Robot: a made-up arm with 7 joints. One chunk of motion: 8 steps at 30 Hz.
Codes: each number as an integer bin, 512 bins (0 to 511) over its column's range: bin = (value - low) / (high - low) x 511, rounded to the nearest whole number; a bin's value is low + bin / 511 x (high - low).
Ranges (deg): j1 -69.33..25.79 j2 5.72..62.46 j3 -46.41..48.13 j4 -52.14..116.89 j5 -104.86..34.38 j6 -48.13..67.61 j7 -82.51..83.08
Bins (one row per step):
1: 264 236 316 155 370 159 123
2: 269 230 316 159 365 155 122
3: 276 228 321 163 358 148 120
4: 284 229 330 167 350 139 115
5: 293 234 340 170 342 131 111
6: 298 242 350 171 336 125 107
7: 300 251 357 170 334 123 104
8: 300 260 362 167 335 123 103
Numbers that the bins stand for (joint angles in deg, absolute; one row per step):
1: -20.19 31.92 12.05 -0.87 -4.04 -12.12 -42.65
2: -19.26 31.26 12.05 0.45 -5.40 -13.02 -42.98
3: -17.95 31.04 12.98 1.78 -7.31 -14.61 -43.62
4: -16.46 31.15 14.64 3.10 -9.49 -16.65 -45.24
5: -14.79 31.70 16.49 4.09 -11.67 -18.46 -46.54
6: -13.86 32.59 18.34 4.42 -13.30 -19.82 -47.84
7: -13.49 33.59 19.64 4.09 -13.85 -20.27 -48.81
8: -13.49 34.59 20.56 3.10 -13.58 -20.27 -49.13

